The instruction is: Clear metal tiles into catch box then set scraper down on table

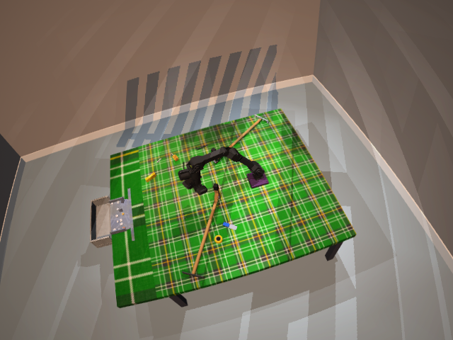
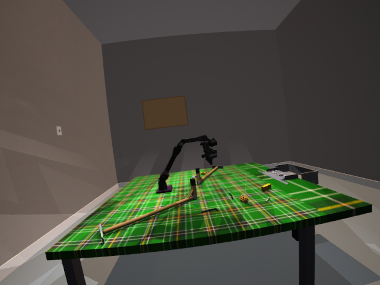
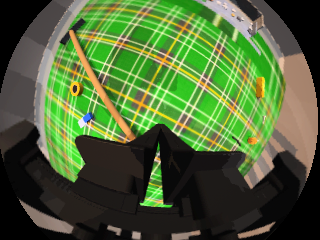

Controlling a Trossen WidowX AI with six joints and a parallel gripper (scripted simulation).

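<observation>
My gripper tip is now 31 cm to the right of the yellow ring, 15 cm above it and 2 cm past it. Round my gripper tip: orange piece: 49 cm to the right, 14 cm below, 5 cm ahead; then blue-grey piece: 24 cm to the left, 15 cm below, 12 cm behind.
</observation>
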